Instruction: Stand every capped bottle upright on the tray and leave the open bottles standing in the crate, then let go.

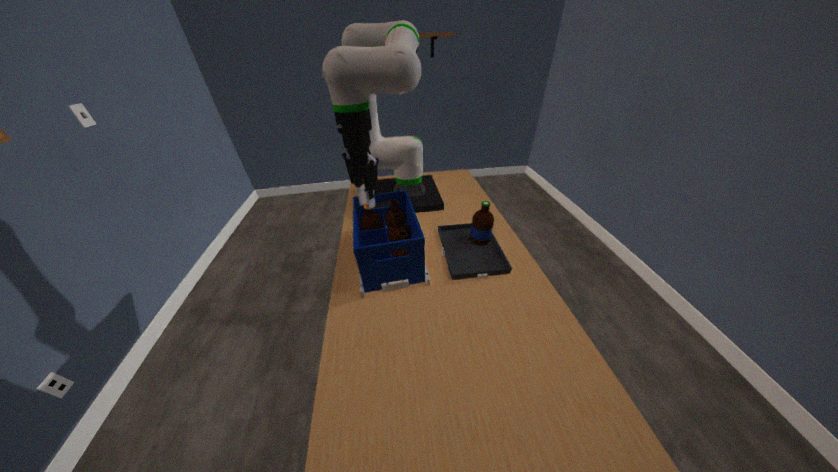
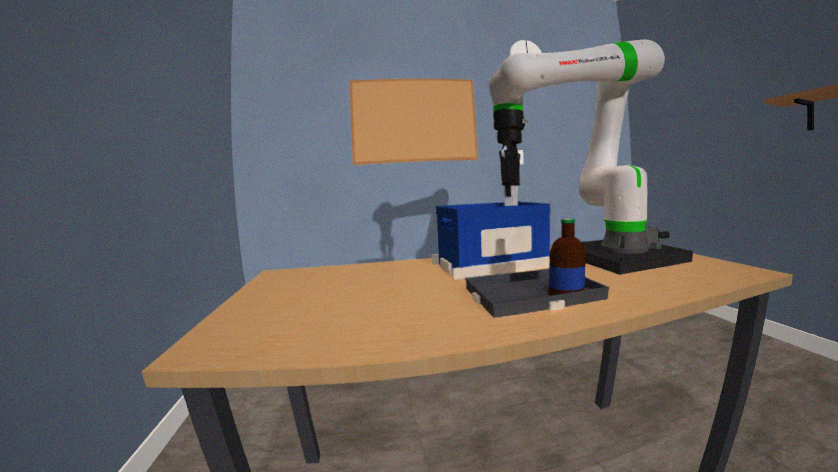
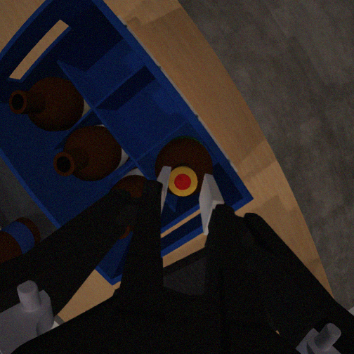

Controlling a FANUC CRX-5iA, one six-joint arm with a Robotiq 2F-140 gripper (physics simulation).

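Where they show: gripper, fingertip midpoint: (image 1: 367, 205); arm's base, origin of the base link: (image 1: 409, 191) (image 2: 624, 248).
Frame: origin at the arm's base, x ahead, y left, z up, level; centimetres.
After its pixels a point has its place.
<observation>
My gripper (image 1: 367, 205) @[x 33.1, y -13.0, z 13.0 cm] (image 2: 511, 203) @[x 33.1, y -13.0, z 13.0 cm] (image 3: 185, 183) points down over the blue crate (image 1: 389, 266) @[x 54.5, y -4.9, z 6.0 cm] (image 2: 457, 234) @[x 52.8, y 4.7, z 8.1 cm] (image 3: 165, 102). Its fingers stand partly open, one on each side of the yellow cap with a red centre, and do not grip it. That capped brown bottle (image 1: 369, 221) @[x 36.0, y -12.6, z 8.6 cm] (image 3: 182, 152) stands in a crate corner. Two open brown bottles (image 3: 57, 105) (image 3: 95, 152) stand in the other row. Another brown bottle (image 3: 129, 185) there is mostly hidden by a finger, its top unseen. A green-capped bottle with a blue label (image 1: 482, 225) @[x 37.2, y 25.2, z 6.2 cm] (image 2: 567, 257) @[x 35.3, y 29.6, z 6.0 cm] stands upright on the dark tray (image 1: 472, 257) @[x 43.3, y 21.6, z -2.7 cm] (image 2: 510, 304) @[x 47.6, y 32.3, z -1.0 cm].
The crate's dividers and high walls surround the bottles. The tray lies beside the crate on the wooden table (image 1: 457, 363) @[x 77.8, y 11.6, z -3.2 cm] (image 2: 328, 316) @[x 81.1, y 26.7, z -3.2 cm]. The robot's black base plate (image 1: 431, 202) @[x 10.9, y 9.7, z -0.1 cm] (image 2: 668, 256) @[x -6.3, y 12.8, z -0.4 cm] is behind the crate. The table's edge runs close along the crate's outer side.
</observation>
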